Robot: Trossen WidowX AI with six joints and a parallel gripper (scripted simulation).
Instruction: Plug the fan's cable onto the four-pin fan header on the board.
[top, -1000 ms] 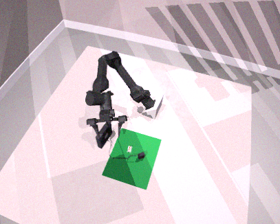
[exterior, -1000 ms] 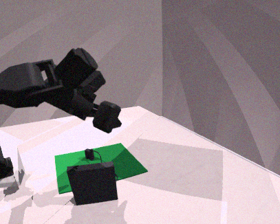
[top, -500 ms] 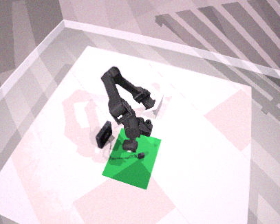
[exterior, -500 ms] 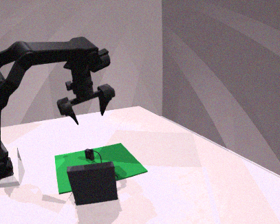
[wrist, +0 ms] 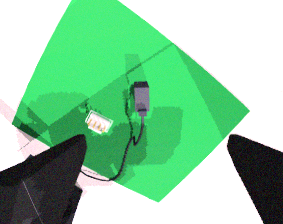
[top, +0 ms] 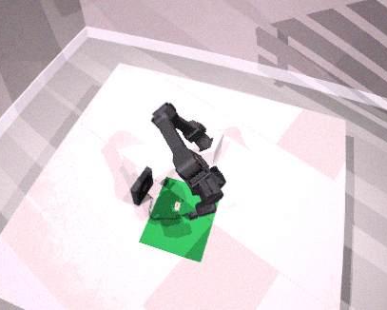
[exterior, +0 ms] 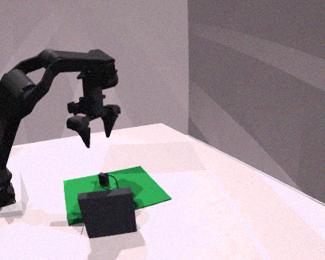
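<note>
Now: the dark fan plug 1 cm to the right of my gripper tip and 13 cm below it. From my gripper tip the other things lie so: dark fan (4 cm behind, 22 cm to the right, 9 cm below); green board (1 cm ahead, 5 cm to the right, 16 cm below).
</note>
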